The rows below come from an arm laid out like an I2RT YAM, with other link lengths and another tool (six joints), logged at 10 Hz.
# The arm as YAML. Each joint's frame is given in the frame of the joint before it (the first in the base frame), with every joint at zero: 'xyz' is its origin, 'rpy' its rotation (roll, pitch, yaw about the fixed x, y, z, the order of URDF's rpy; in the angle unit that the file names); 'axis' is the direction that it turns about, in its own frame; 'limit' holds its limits. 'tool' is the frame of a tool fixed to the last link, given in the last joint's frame.
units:
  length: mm
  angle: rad
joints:
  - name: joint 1
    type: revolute
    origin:
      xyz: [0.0, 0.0, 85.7]
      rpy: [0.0, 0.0, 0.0]
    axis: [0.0, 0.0, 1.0]
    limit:
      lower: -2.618
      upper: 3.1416
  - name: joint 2
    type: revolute
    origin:
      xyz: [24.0, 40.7, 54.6]
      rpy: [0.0, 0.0, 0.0]
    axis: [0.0, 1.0, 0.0]
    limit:
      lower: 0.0
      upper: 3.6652
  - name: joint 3
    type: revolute
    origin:
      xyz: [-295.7, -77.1, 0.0]
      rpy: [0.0, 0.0, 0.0]
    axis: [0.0, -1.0, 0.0]
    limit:
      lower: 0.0
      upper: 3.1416
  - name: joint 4
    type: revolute
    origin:
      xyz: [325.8, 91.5, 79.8]
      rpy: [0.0, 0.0, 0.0]
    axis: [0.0, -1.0, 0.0]
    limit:
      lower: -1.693
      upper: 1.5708
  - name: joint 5
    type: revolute
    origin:
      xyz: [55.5, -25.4, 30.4]
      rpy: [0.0, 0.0, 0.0]
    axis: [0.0, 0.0, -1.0]
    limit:
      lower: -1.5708
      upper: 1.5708
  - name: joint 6
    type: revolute
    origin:
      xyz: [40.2, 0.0, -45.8]
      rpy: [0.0, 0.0, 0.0]
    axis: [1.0, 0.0, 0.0]
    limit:
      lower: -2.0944
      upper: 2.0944
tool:
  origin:
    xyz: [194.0, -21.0, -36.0]
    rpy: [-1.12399, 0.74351, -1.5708]
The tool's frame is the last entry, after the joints.
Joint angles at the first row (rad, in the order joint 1, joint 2, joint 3, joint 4, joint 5, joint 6):
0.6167 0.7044 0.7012 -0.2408 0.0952 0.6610
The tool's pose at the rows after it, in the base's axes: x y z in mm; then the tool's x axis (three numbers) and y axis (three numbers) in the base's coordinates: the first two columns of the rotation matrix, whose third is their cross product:
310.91, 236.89, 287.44, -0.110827, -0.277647, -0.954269, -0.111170, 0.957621, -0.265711
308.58, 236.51, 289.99, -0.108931, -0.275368, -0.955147, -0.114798, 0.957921, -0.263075
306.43, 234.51, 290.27, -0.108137, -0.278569, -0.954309, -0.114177, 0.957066, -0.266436
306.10, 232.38, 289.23, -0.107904, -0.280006, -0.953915, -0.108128, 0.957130, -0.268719
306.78, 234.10, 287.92, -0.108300, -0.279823, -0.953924, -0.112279, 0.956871, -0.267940
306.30, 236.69, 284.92, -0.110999, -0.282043, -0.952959, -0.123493, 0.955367, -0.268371
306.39, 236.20, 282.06, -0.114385, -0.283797, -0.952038, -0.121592, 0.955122, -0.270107
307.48, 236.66, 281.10, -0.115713, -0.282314, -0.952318, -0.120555, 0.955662, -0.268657
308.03, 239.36, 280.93, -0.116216, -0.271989, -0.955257, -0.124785, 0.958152, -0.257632
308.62, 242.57, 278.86, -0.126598, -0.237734, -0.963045, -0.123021, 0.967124, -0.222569
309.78, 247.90, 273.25, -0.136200, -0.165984, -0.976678, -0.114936, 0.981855, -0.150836
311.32, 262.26, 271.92, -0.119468, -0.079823, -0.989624, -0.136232, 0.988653, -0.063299
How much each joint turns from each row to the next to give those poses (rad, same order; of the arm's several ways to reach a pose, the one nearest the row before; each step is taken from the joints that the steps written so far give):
0.0001 -0.0041 0.0023 -0.0042 -0.0016 0.0024
-0.0001 -0.0080 0.0037 -0.0094 -0.0044 0.0009
0.0001 -0.0106 -0.0015 -0.0100 0.0012 -0.0031
-0.0001 -0.0071 -0.0057 -0.0010 0.0062 -0.0015
0.0001 0.0053 -0.0017 0.0061 -0.0040 0.0005
-0.0002 0.0050 -0.0032 0.0028 -0.0105 -0.0002
0.0010 -0.0007 -0.0062 0.0019 0.0036 0.0008
-0.0007 0.0038 -0.0017 0.0053 0.0002 0.0018
0.0002 0.0041 -0.0029 0.0116 -0.0061 0.0090
-0.0005 -0.0009 -0.0152 0.0240 -0.0045 0.0343
0.0001 -0.0124 -0.0478 0.0663 -0.0043 0.0646
0.0021 0.0002 -0.0563 0.1172 -0.0321 0.0611

